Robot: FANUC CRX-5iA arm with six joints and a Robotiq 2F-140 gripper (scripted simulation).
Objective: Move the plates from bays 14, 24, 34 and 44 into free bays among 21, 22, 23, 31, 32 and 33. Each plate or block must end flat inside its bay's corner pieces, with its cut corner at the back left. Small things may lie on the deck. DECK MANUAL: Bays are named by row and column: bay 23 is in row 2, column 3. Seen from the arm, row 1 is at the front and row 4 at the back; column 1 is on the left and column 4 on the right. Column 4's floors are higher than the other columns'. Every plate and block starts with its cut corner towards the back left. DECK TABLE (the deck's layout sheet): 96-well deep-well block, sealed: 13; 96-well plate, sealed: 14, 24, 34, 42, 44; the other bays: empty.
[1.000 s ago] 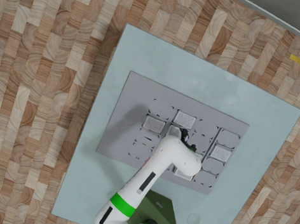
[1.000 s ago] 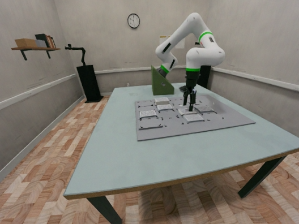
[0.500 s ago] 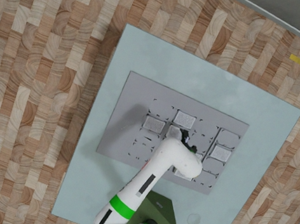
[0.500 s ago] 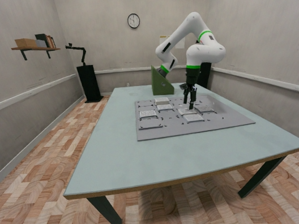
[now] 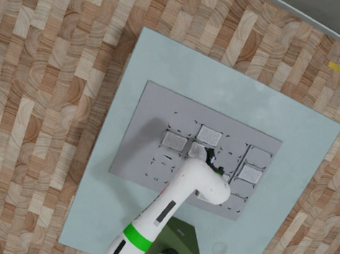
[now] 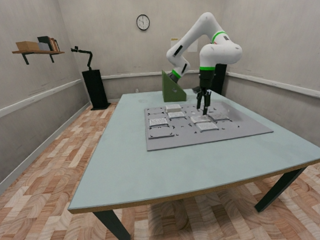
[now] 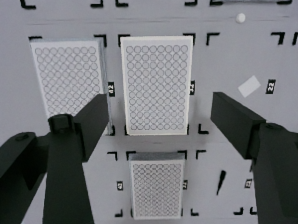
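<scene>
Right now the sealed 96-well plate is 330 mm to the right of my hand, 70 mm below it and 20 mm ahead of it. From my hand the other things lie so: small white patch 120 mm behind, 100 mm below, 10 mm to the right; then small dark piece 150 mm to the left, 120 mm behind, 90 mm below; then small white round thing 100 mm below, 90 mm to the right, 90 mm behind.
</scene>
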